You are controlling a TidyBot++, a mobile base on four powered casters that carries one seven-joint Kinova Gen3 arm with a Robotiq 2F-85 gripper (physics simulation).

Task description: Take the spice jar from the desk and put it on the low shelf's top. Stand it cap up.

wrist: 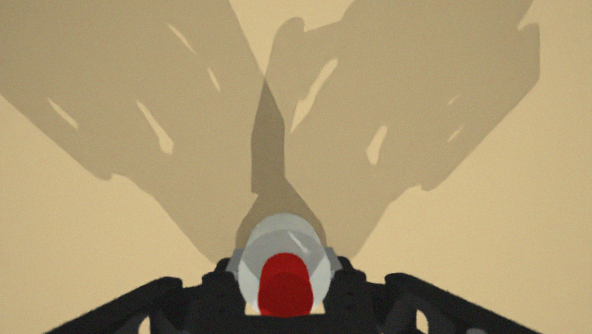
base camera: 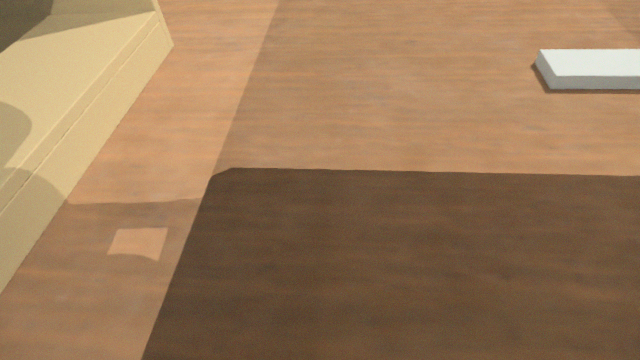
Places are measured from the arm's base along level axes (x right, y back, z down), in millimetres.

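Pixels of known places: gripper, fingertip midpoint: [wrist: 283,266].
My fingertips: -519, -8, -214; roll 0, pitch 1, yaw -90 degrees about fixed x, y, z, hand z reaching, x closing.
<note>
Behind a point stands the place of what it marks, as x, y, z.
The spice jar [wrist: 285,240] {-542, -8, -251}, a pale grey round body with a red cap, shows at the bottom middle of the wrist view, its cap toward the camera. My gripper [wrist: 283,266] {-519, -8, -214} is shut on it, one black finger on each side. A plain tan surface [wrist: 525,210] {-546, -142, -213} fills the wrist view behind the jar, with the shadows of the gripper and jar on it; the shadows meet close by the jar. Whether the jar's base touches that surface is hidden. The gripper and the jar do not show in the base camera view.
In the base camera view, a tan piece of furniture [base camera: 75,75] {-367, -584, 318} with a raised edge stands at the left on the wood-grain floor [base camera: 375,110] {71, -564, 397}. A flat white block [base camera: 590,62] lies at the right. A large dark shadow covers the lower part of the floor.
</note>
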